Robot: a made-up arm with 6 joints.
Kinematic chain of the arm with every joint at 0, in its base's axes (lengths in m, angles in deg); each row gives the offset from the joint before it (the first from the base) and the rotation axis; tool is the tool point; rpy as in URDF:
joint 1: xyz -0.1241 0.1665 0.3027 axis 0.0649 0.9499 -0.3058
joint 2: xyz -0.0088 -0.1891 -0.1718 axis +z
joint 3: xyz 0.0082 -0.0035 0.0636 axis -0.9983 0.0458 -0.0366
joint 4: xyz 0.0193 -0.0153 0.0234 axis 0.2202 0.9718 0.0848
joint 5: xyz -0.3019 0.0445 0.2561 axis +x
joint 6: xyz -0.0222 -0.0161 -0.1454 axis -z
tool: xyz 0.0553 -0.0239 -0.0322 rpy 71 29.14 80.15
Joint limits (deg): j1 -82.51..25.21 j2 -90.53..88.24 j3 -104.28..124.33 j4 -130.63..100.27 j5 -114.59..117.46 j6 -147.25..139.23
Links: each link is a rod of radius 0.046 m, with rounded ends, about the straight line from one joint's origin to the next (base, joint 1, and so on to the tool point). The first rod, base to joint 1, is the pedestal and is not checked.
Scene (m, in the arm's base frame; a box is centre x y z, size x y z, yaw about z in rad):
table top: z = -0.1
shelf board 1: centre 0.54 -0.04 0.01 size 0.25 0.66 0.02 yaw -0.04
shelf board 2: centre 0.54 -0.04 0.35 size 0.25 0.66 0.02 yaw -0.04
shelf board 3: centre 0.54 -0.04 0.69 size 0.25 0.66 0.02 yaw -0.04
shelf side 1: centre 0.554 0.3 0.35 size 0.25 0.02 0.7 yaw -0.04
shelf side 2: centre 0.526 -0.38 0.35 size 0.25 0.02 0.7 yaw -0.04
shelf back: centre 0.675 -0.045 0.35 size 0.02 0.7 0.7 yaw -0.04
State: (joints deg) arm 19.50 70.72 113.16 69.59 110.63 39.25
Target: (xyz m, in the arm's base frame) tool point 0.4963 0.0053 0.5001
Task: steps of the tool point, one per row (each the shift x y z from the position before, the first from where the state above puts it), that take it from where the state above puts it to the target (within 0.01 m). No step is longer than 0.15 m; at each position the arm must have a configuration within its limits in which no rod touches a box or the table.
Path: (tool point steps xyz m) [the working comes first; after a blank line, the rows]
Joints at the target: -54.78 -47.31 124.33 100.27 117.46 112.35
Straight joint move there: touches shelf board 2, shelf side 1, the table top.

1: 0.1080 0.0452 -0.0179
2: 0.1208 0.0298 -0.0011
3: 0.1268 0.0110 0.0204
4: 0.1249 -0.0109 0.0439
5: 0.1130 -0.0345 0.0665
6: 0.0914 -0.0583 0.0850
7: 0.0608 -0.0803 0.0957
8: 0.0240 -0.0980 0.0955
9: -0.0148 -0.1090 0.0829
10: 0.0749 0.0192 -0.0238
11: 0.0635 0.0021 -0.0129
12: 0.0506 -0.0119 0.0065
13: 0.0352 -0.0184 0.0302

